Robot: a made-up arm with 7 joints. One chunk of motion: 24 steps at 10 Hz.
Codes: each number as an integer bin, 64 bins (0 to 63) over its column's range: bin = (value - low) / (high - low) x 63, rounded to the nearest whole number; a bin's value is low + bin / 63 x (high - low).
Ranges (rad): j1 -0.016..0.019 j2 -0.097..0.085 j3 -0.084..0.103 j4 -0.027..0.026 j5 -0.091..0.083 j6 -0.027..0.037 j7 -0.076..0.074
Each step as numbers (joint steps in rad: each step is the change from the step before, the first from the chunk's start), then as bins.
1 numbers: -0.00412 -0.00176 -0.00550 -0.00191 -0.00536 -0.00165 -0.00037
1 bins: 21 33 26 30 31 25 32
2 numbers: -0.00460 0.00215 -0.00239 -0.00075 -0.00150 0.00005 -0.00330
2 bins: 21 34 27 31 32 27 31
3 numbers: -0.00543 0.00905 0.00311 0.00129 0.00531 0.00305 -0.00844
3 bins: 19 37 29 34 35 30 28
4 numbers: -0.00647 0.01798 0.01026 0.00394 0.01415 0.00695 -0.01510
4 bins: 17 40 32 37 38 33 26
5 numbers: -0.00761 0.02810 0.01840 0.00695 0.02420 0.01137 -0.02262
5 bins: 15 43 34 40 42 38 22
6 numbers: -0.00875 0.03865 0.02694 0.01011 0.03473 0.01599 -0.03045
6 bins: 13 47 37 44 46 42 19
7 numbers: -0.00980 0.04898 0.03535 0.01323 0.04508 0.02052 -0.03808
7 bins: 11 51 40 48 49 47 16
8 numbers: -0.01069 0.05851 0.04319 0.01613 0.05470 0.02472 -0.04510
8 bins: 10 54 43 51 53 51 13
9 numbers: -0.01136 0.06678 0.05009 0.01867 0.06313 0.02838 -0.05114
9 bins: 8 57 45 54 56 55 10
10 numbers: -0.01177 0.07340 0.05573 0.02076 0.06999 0.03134 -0.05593
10 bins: 8 59 47 57 58 57 8
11 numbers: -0.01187 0.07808 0.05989 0.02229 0.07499 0.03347 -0.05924
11 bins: 7 61 48 59 60 60 7
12 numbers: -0.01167 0.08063 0.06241 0.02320 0.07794 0.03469 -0.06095
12 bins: 8 61 49 60 61 61 6
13 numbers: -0.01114 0.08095 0.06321 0.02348 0.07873 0.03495 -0.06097
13 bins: 9 62 50 60 61 61 6
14 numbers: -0.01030 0.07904 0.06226 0.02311 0.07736 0.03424 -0.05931
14 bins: 10 61 49 60 61 60 7
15 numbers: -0.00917 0.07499 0.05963 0.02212 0.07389 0.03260 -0.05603
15 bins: 12 60 48 58 60 59 8
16 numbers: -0.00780 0.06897 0.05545 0.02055 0.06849 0.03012 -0.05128
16 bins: 15 57 47 57 58 56 10
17 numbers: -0.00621 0.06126 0.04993 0.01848 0.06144 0.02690 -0.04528
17 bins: 18 55 45 54 55 53 13
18 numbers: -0.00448 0.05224 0.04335 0.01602 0.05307 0.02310 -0.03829
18 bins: 21 52 43 51 52 49 16
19 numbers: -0.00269 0.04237 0.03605 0.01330 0.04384 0.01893 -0.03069
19 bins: 24 48 40 48 49 45 19
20 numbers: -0.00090 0.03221 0.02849 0.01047 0.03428 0.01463 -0.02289
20 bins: 27 45 38 45 45 41 22
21 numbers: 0.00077 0.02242 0.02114 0.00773 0.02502 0.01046 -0.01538
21 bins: 30 41 35 41 42 37 25
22 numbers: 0.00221 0.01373 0.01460 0.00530 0.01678 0.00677 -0.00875
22 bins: 33 38 33 38 39 33 28
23 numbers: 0.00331 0.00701 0.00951 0.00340 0.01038 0.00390 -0.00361
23 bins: 35 36 32 36 37 30 30
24 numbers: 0.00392 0.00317 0.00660 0.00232 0.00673 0.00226 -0.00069
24 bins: 36 35 31 35 35 29 32
